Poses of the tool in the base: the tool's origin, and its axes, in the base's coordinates. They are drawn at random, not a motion.
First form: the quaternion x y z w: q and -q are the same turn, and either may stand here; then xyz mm.
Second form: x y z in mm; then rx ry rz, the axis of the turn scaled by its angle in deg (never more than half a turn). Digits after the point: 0 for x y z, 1 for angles.
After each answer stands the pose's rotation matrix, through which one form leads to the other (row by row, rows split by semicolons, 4 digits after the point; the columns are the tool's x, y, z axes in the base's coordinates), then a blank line. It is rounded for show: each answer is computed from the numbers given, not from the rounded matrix.
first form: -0.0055, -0.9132, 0.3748, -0.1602, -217, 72, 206
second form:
-217, 72, 206, 0.9, 149.5, -61.3
-0.9486 0.1301 0.2884; -0.1100 0.7190 -0.6862; -0.2967 -0.6827 -0.6678

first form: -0.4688, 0.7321, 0.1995, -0.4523, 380, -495, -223
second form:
380, -495, -223, 66.3, -103.6, -28.2
-0.1514 -0.5059 -0.8492; -0.8668 0.4809 -0.1320; 0.4751 0.7161 -0.5113

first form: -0.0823, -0.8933, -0.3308, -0.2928, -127, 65, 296
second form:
-127, 65, 296, 12.6, 136.4, 50.5
-0.8150 -0.0467 0.5776; 0.3408 0.7676 0.5429; -0.4687 0.6393 -0.6096

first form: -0.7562, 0.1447, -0.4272, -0.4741, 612, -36, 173
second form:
612, -36, 173, 106.0, -20.3, 59.9
0.5931 -0.6239 0.5089; 0.1862 -0.5086 -0.8406; 0.7833 0.5934 -0.1855

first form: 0.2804, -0.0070, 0.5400, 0.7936, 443, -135, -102
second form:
443, -135, -102, 34.5, -0.9, 66.5
0.4167 -0.8609 0.2917; 0.8531 0.2596 -0.4526; 0.3139 0.4375 0.8427

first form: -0.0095, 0.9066, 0.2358, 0.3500, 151, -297, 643
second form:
151, -297, 643, -1.4, 134.5, 35.0
-0.7548 -0.1823 0.6301; 0.1478 0.8886 0.4342; -0.6390 0.4209 -0.6438

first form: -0.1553, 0.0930, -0.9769, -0.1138, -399, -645, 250
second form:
-399, -645, 250, 26.1, -15.6, 164.1
-0.9259 -0.2512 0.2822; 0.1934 -0.9568 -0.2170; 0.3246 -0.1463 0.9345

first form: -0.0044, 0.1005, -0.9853, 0.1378, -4, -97, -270
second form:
-4, -97, -270, -0.7, 16.7, -163.3
-0.9620 0.2707 0.0364; -0.2725 -0.9418 -0.1968; -0.0190 -0.1993 0.9798

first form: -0.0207, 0.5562, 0.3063, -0.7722, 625, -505, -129
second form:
625, -505, -129, 2.6, -69.1, -38.0
0.1936 0.4501 -0.8718; -0.4961 0.8115 0.3088; 0.8464 0.3727 0.3804

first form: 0.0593, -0.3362, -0.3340, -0.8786, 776, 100, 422
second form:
776, 100, 422, -7.1, 40.2, 39.9
0.5508 -0.6268 0.5511; 0.5470 0.7699 0.3288; -0.6304 0.1204 0.7669

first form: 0.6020, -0.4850, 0.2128, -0.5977, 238, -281, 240
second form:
238, -281, 240, -80.0, 64.5, -28.3
0.4391 -0.3295 0.8358; -0.8382 0.1848 0.5131; -0.3235 -0.9259 -0.1951

